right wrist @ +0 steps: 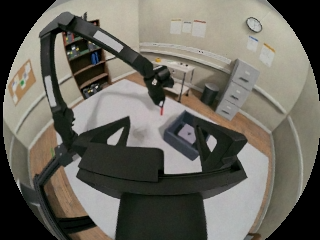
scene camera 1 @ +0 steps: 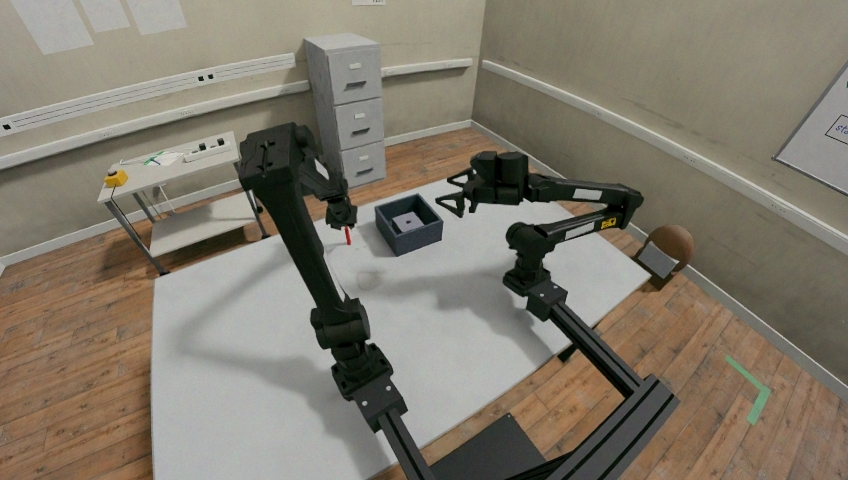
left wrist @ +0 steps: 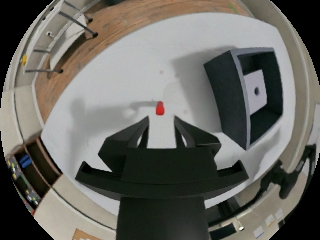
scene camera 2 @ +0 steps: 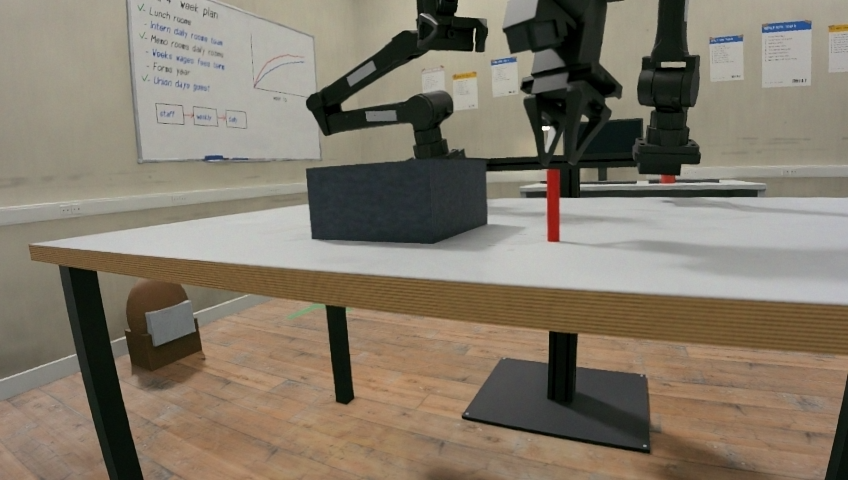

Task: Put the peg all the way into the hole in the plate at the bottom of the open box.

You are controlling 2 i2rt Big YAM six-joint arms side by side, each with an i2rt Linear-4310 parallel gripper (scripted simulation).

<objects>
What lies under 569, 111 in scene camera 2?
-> My left gripper.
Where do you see a pale plate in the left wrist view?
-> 257, 97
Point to a red peg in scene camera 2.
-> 553, 176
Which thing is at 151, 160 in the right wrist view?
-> My right gripper.
</objects>
